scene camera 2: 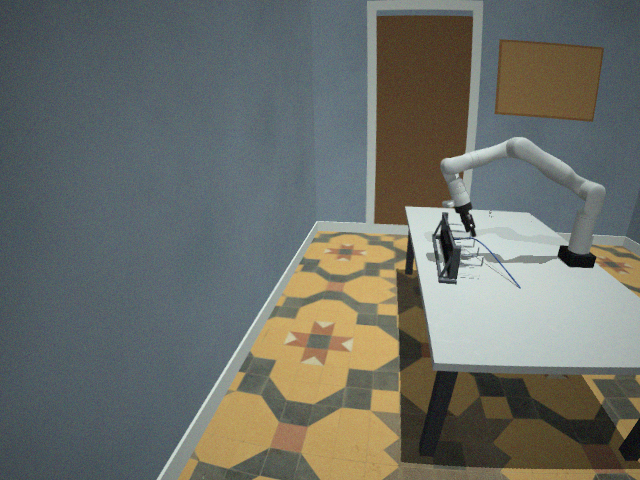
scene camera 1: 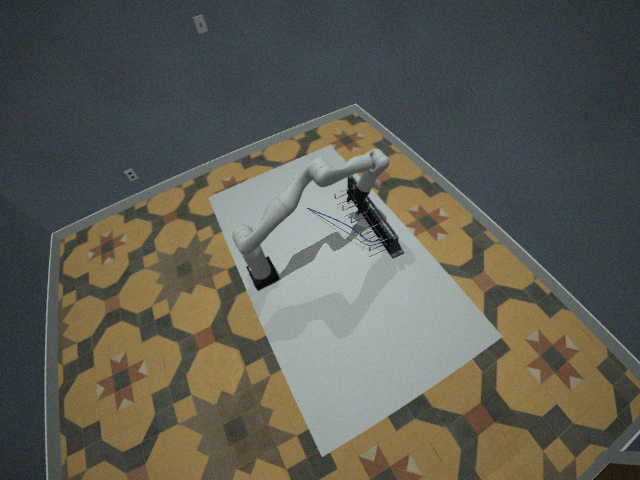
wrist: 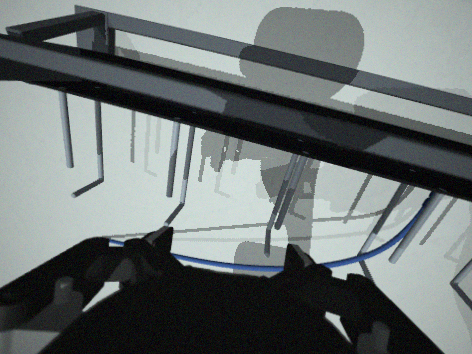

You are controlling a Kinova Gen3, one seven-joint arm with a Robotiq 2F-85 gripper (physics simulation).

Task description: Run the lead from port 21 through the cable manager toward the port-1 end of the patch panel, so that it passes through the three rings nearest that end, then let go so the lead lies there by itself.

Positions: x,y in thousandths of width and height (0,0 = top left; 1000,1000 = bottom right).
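Note:
Nothing is held by my gripper (wrist: 484,702), which is open. A dark panel body (wrist: 406,222) is there for me to see as well.

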